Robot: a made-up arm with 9 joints.
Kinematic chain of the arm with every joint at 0, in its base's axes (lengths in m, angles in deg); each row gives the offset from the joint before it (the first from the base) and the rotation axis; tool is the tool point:
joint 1: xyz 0 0 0.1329 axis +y
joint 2: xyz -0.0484 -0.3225 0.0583 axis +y
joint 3: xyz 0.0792 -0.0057 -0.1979 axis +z
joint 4: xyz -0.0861 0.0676 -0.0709 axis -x
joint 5: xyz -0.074 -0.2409 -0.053 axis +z
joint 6: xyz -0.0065 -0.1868 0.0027 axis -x
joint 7: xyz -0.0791 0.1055 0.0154 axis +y
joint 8: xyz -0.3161 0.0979 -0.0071 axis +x
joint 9: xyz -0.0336 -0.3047 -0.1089 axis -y
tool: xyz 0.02 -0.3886 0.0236
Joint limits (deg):
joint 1: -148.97..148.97
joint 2: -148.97..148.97
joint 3: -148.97..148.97
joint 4: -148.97..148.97
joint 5: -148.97..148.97
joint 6: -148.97..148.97
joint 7: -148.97..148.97
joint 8: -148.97..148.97
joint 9: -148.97..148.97
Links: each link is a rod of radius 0.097 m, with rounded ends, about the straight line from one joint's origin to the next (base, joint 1, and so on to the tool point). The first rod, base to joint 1, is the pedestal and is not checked.
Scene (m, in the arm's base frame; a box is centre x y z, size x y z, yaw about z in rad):
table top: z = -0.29
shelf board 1: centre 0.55 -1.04 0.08 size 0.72 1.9 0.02 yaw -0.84
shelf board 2: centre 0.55 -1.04 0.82 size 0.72 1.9 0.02 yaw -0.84
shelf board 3: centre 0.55 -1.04 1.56 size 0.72 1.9 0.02 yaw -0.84
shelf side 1: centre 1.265 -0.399 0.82 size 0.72 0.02 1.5 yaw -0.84
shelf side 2: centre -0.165 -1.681 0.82 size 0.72 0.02 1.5 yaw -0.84
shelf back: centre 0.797 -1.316 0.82 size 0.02 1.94 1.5 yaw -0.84
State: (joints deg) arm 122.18 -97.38 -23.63 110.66 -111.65 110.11 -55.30 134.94 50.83
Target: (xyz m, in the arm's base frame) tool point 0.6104 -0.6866 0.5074
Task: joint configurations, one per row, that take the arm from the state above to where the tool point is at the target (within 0.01 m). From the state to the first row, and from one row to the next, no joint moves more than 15 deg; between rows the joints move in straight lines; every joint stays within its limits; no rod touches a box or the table.
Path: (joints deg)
1: 127.65 -85.77 -25.52 120.24 -114.23 99.22 -66.84 138.45 47.97
2: 133.13 -74.16 -27.41 129.82 -116.81 88.32 -78.38 141.96 45.11
3: 138.60 -62.56 -29.31 139.39 -119.40 77.43 -89.93 145.46 42.25
4: 144.07 -50.95 -31.20 148.97 -121.98 66.54 -101.47 148.97 39.39
5: 145.71 -57.35 -25.89 145.51 -118.69 63.55 -87.70 148.97 42.60
6: 147.34 -63.74 -20.58 142.04 -115.40 60.55 -73.94 148.97 45.81
7: 148.97 -70.14 -15.28 138.58 -112.11 57.56 -60.18 148.97 49.03

